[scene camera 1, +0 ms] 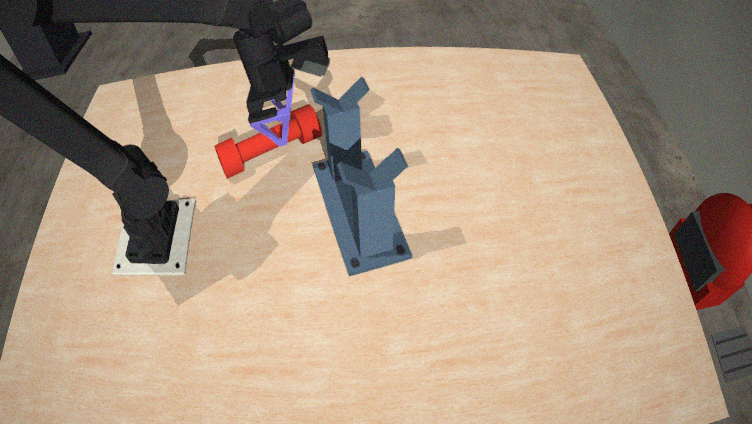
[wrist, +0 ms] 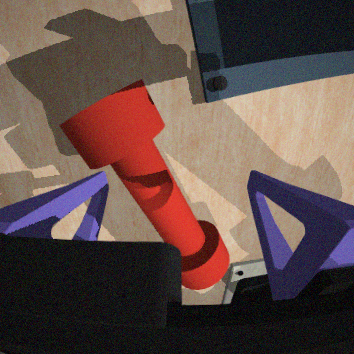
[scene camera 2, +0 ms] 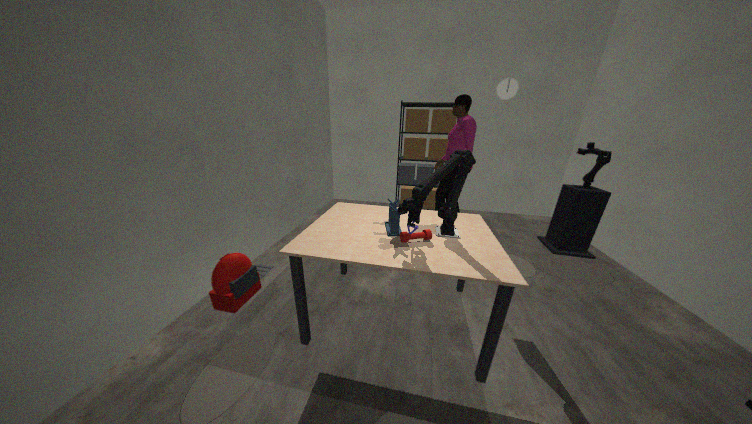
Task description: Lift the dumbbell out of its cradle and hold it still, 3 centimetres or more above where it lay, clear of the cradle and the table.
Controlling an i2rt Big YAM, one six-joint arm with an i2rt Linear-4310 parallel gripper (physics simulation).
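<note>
The red dumbbell lies on the table, outside the blue cradle. One end is close to the cradle's far left corner in scene camera 1. The cradle stands upright with both V-shaped rests empty. My gripper is open, with purple fingers, above the dumbbell. In the wrist view the handle runs slanting between the two fingers, nearer the left fingertip. The black gripper body hides the lower part of that view.
My arm's white base plate is bolted to the table left of the cradle. A red rounded object is beyond the table's edge. A person in magenta stands behind the table, before a shelf unit. A black pedestal bears another arm.
</note>
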